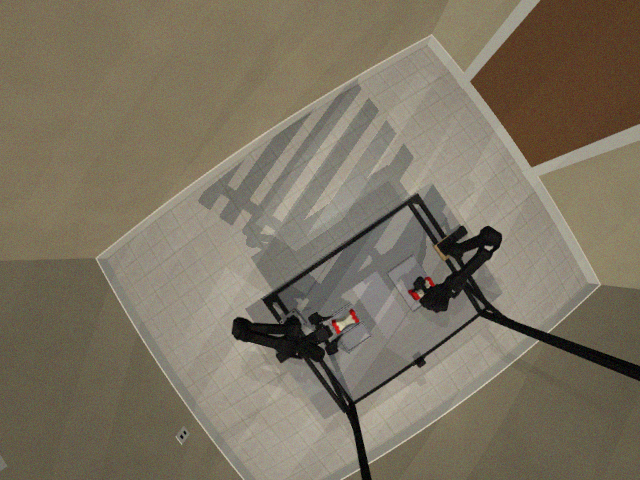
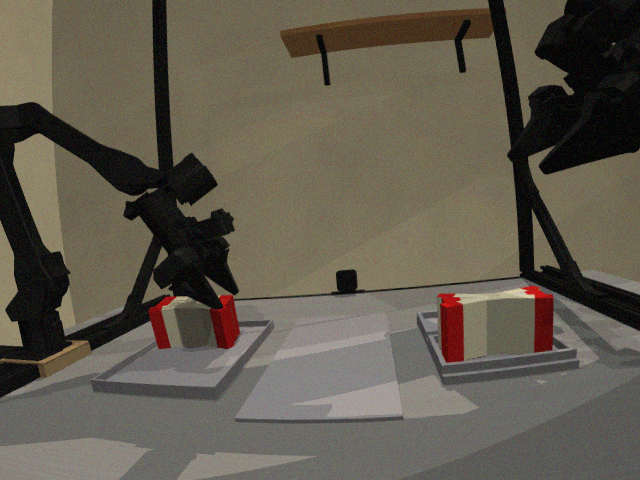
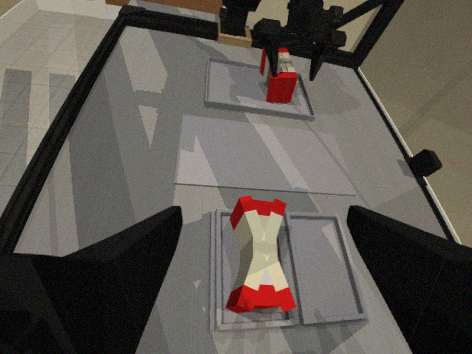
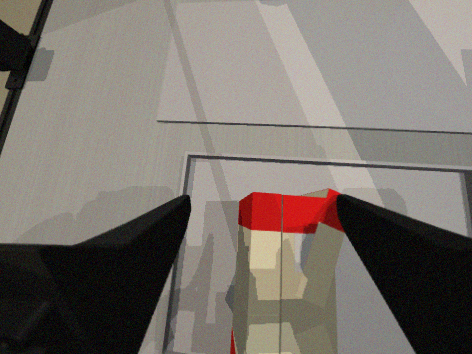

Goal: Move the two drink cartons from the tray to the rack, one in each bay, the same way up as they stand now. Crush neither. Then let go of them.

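Frame: origin at the left arm's base, x ahead, y left, z up, level; metres.
Where they show: left gripper, fingertip midpoint: [image 1: 337, 325] [image 2: 523, 164] [image 3: 264, 214]; right gripper, fingertip midpoint: [image 1: 416, 298] [image 2: 229, 300] [image 3: 293, 79] [image 4: 262, 201]; left arm's base at its link origin: [image 1: 292, 322]; right arm's base at its link origin: [image 1: 446, 247] [image 2: 45, 349] [image 3: 234, 30].
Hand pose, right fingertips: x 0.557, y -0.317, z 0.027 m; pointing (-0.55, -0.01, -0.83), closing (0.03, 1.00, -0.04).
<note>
Each offset is from my right fingertips to the top centre of the thing. "pt": to the spot under its first point. Level surfaces: height alone.
One red-ended cream carton {dx -0.349, dy +0.151, dz +0.008 m} [image 1: 345, 321] [image 2: 509, 325] [image 3: 265, 245] lies lengthwise in one bay of the grey rack {dx -0.359, dy +0.097, dz -0.051 m} [image 2: 516, 363] [image 3: 325, 280]; the bay beside it is empty. A second carton {dx +0.058, dy +0.012, dz +0.010 m} [image 2: 193, 325] [image 3: 281, 89] [image 4: 265, 212] lies at one end of the grey tray {dx +0.048, dy +0.050, dz -0.055 m} [image 1: 402, 266] [image 2: 155, 386] [image 3: 227, 87] [image 4: 215, 175]. My left gripper [image 1: 324, 333] [image 2: 528, 162] [image 3: 264, 214] is open and empty, above and back from the rack. My right gripper [image 2: 227, 298] [image 3: 293, 79] [image 4: 262, 201] is open, low over the tray carton, whose red end shows nearest one finger; contact is unclear.
A flat pale mat {dz -0.067 m} [image 1: 379, 294] [image 2: 330, 377] [image 3: 250, 150] [image 4: 225, 75] lies between tray and rack. A black frame {pt dx -0.120, dy +0.442, dz -0.051 m} [image 1: 341, 248] [image 3: 45, 165] edges the table. A small black box {pt dx -0.194, dy -0.283, dz -0.025 m} [image 1: 420, 361] [image 2: 346, 280] [image 3: 426, 162] stands at one edge. A brown shelf [image 2: 387, 29] is on the wall.
</note>
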